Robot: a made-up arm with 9 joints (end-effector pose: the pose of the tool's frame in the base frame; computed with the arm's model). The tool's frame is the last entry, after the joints. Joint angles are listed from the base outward.
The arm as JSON. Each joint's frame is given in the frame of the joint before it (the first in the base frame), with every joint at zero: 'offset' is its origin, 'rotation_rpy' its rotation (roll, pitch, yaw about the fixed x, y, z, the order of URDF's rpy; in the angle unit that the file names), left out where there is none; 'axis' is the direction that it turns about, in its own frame. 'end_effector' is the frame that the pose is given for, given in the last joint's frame.
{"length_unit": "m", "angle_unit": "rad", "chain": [
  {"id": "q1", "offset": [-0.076, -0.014, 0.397], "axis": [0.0, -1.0, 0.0]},
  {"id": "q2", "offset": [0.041, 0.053, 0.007], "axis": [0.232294, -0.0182, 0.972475]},
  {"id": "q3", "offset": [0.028, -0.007, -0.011], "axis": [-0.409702, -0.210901, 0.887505]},
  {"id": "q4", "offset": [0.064, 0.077, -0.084], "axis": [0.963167, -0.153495, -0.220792]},
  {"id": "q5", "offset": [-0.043, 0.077, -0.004], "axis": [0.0, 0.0, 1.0]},
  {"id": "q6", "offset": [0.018, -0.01, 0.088], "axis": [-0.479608, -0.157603, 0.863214]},
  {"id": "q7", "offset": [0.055, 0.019, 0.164], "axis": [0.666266, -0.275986, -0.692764]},
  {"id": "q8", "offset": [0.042, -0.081, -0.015], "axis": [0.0, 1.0, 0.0]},
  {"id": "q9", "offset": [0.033, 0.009, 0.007], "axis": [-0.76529, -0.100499, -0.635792]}
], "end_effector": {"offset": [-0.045, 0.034, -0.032], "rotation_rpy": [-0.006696, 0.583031, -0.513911]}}
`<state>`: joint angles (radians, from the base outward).
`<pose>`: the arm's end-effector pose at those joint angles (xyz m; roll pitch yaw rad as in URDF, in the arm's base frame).
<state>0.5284 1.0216 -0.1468 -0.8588 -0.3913 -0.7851 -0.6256 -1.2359 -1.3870</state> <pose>-0.1405 0.1593 0.5313 -0.5980 0.0720 1.3411</pose>
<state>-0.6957 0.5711 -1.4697 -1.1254 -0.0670 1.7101 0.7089 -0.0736 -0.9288</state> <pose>0.1160 0.3203 0.2685 2.2922 0.2629 2.4727</pose>
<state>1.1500 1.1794 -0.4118 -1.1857 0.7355 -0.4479 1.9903 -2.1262 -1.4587</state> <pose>-0.0830 0.3234 0.3013 -2.3238 -0.5965 2.6903</pose>
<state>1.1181 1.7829 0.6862 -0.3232 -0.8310 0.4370 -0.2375 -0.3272 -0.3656</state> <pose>-0.2338 -0.0220 0.3038 -1.4902 0.0599 1.8551</pose>
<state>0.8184 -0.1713 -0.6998 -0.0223 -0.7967 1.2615 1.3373 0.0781 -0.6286</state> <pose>0.0351 0.1041 0.6646 1.6689 -0.1136 -0.6315</pose>
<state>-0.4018 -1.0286 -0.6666 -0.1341 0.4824 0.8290 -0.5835 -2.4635 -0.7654</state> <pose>0.3053 -0.0459 0.3775 -0.3612 -0.4277 1.2021</pose>
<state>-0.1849 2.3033 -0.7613 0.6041 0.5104 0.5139 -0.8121 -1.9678 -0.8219</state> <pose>0.0092 0.1592 0.6240 -1.9388 -0.7867 -1.4724</pose>
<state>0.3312 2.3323 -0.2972 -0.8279 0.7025 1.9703 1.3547 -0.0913 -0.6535</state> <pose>-0.2007 -0.1073 0.3873 1.1942 1.0030 -1.7399</pose>
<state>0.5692 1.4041 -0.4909 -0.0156 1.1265 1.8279 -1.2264 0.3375 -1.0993</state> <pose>-0.2327 -0.0165 0.4624 -2.8737 0.3400 1.5130</pose>
